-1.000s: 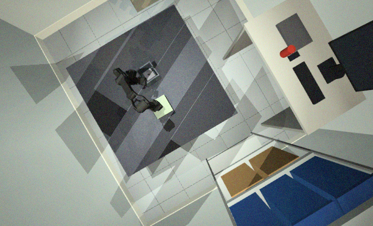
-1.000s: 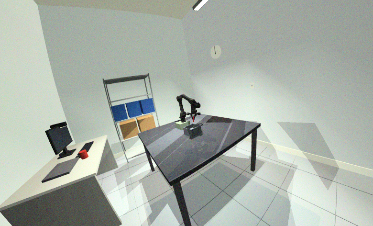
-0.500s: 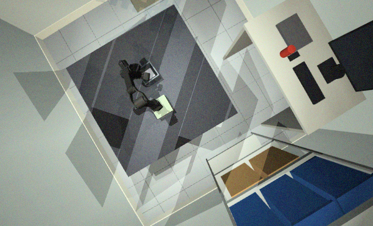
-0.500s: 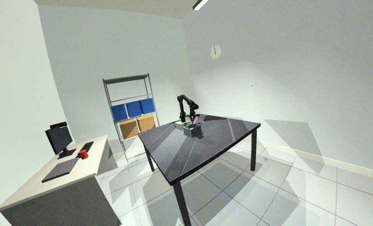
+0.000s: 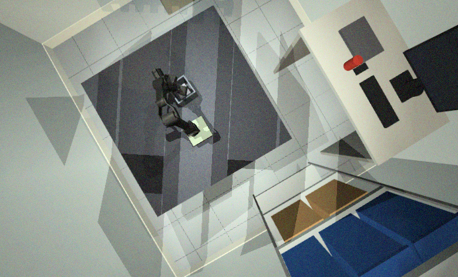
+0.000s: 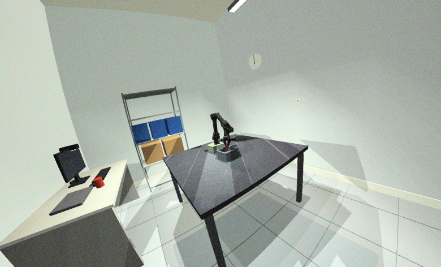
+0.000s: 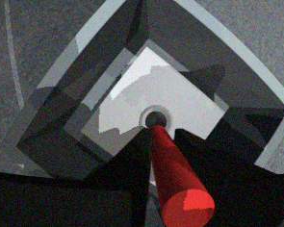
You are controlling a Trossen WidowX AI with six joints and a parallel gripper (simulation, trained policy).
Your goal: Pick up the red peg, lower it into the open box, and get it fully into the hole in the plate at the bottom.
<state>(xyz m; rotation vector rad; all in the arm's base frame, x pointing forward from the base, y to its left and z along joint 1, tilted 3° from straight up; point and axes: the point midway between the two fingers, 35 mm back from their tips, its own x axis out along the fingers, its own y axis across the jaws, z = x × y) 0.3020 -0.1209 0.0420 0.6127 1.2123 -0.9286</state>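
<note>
My gripper tip is 10 mm to the right of the red peg and 10 mm below it. Also, from my gripper tip: pale plate (70 mm below); grey box (90 mm below).
</note>
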